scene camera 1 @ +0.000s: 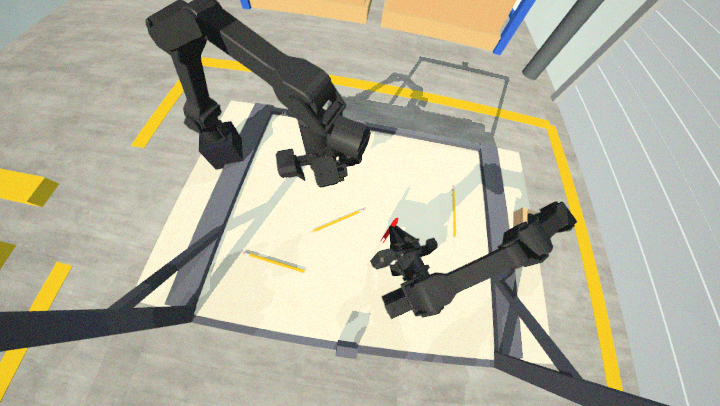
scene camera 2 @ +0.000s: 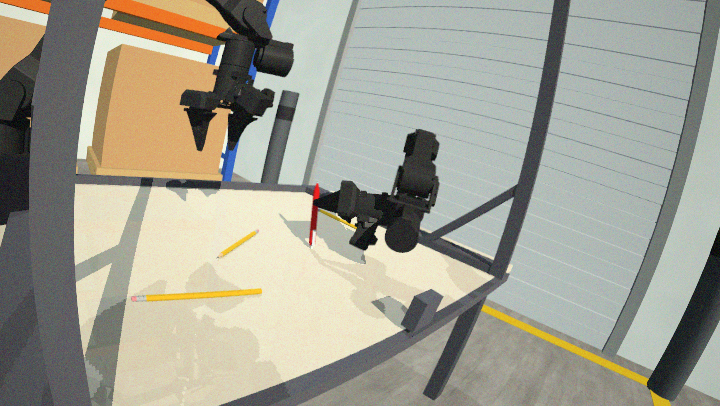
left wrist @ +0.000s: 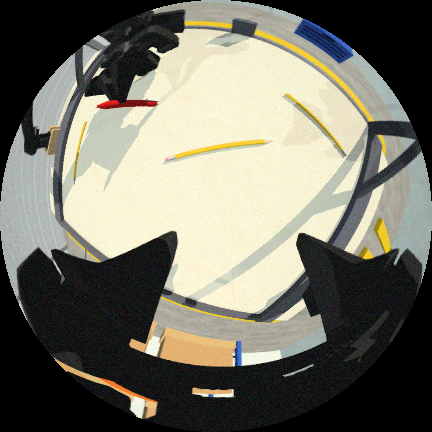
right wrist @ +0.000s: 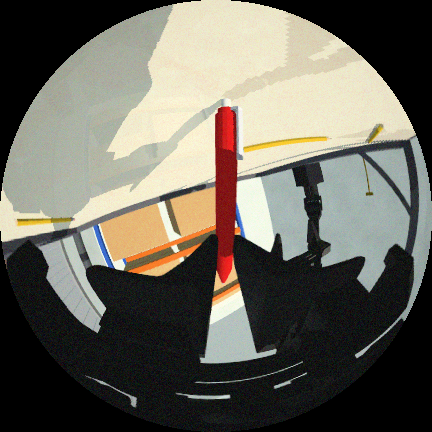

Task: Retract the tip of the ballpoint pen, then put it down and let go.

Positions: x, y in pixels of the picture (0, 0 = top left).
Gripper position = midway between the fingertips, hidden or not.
Labels:
The left gripper (scene camera 2: 215, 150) is open and holds nothing. Also in view: a red ballpoint pen (right wrist: 228, 125).

